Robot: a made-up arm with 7 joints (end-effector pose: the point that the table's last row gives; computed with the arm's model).
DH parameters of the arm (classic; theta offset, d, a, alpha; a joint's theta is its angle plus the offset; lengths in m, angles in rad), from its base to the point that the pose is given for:
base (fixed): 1.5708 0.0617 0 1.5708
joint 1: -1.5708 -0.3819 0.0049 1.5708
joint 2: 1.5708 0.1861 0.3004 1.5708
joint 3: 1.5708 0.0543 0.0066 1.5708
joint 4: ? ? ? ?
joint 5: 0 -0.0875 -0.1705 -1.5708
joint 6: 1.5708 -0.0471 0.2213 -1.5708
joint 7: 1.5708 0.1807 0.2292 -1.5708
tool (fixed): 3.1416 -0.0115 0 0
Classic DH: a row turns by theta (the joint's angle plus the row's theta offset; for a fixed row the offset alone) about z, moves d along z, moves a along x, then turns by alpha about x.
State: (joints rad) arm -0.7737 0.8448 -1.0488 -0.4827 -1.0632 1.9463 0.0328
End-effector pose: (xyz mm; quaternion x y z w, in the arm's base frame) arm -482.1 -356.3 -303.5 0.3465 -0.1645 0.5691 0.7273
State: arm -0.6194 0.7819 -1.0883 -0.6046 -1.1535 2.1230 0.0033
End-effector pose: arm -456.8 -342.1 -331.1 0.4530 -0.1967 0.5846 0.6437
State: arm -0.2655 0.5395 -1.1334 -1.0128 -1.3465 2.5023 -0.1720
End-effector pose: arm -379.5 -305.5 -455.7 0.6409 -0.2903 0.5848 0.4038
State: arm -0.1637 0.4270 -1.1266 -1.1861 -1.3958 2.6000 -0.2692
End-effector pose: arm -357.7 -287.5 -510.1 0.6809 -0.3202 0.5686 0.3325
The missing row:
joint 4: 0 -0.3496 -0.3615 1.5708
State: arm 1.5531 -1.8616 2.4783 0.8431 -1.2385 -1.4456 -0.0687
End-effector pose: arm -497.5 1076.9 -328.5 -0.5139 0.7601 -0.3876 0.0892
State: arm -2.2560 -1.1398 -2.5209 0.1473 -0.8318 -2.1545 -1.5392
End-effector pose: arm -109.5 -62.1 993.0 -0.0438 0.3154 0.8916 0.3218
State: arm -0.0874 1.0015 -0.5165 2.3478 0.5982 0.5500 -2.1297
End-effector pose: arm -1066.4 -750.6 528.5 0.9337 -0.0805 -0.3437 0.0605
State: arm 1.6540 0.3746 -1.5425 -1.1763 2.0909 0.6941 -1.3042
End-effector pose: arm 216.6 24.7 -951.6 0.0925 -0.4615 0.8109 0.3478
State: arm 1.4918 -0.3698 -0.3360 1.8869 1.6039 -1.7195 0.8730
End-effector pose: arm -479.7 -230.4 -69.8 0.7934 -0.1004 -0.0961 0.5926
